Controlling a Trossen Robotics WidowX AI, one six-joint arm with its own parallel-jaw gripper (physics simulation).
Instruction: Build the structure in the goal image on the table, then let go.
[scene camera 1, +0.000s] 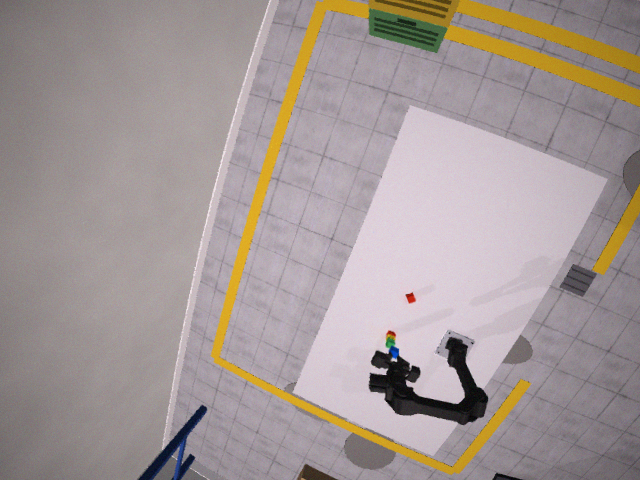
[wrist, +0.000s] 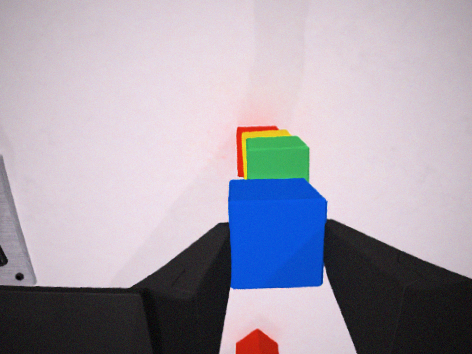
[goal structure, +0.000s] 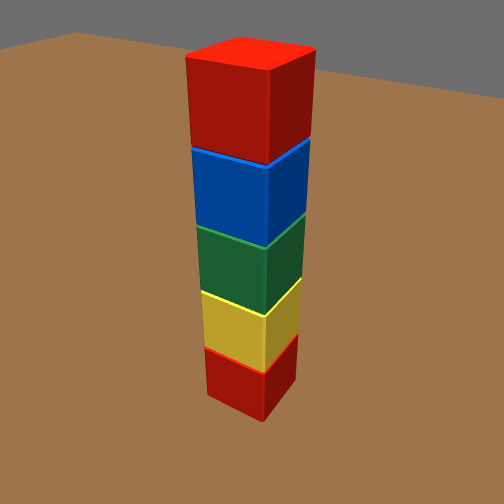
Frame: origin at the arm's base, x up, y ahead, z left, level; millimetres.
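Where they show: gripper, fingertip midpoint: (scene camera 1: 393, 353) (wrist: 275, 232); arm's base, link origin: (scene camera 1: 454, 344).
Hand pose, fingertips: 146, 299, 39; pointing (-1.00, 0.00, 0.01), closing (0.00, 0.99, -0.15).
Things, the pixels of their top centre, and the offset from my fingertips, as dx, dy, dz. Level surfaces: height alone.
- green cube, top centre: (wrist: 278, 178) (scene camera 1: 390, 345) -57, +8, +1
- blue cube, top centre: (wrist: 276, 254) (scene camera 1: 394, 354) +10, -1, -3
- white table, surface height: dx -155
A red cube (scene camera 1: 390, 333) (wrist: 240, 152), a yellow cube (scene camera 1: 390, 338) (wrist: 266, 133) and a green cube (scene camera 1: 390, 344) (wrist: 278, 162) stand together as a stack, with green nearest the wrist camera and red farthest. My gripper (scene camera 1: 395, 357) (wrist: 275, 232) is shut on a blue cube (scene camera 1: 394, 351) (wrist: 277, 242), held above the table. In the wrist view the blue cube covers the lower part of the green one; whether they touch I cannot tell. Another red cube (scene camera 1: 410, 298) (wrist: 257, 343) lies apart on the table and shows at the wrist view's bottom edge.
The white table (scene camera 1: 454, 206) carries the arm's base plate (scene camera 1: 440, 350) (wrist: 17, 250), right of the stack in the scene view. The arm bends around the table's lower end. Yellow floor lines (scene camera 1: 258, 198) surround the table, and a green crate (scene camera 1: 405, 32) stands beyond its far end.
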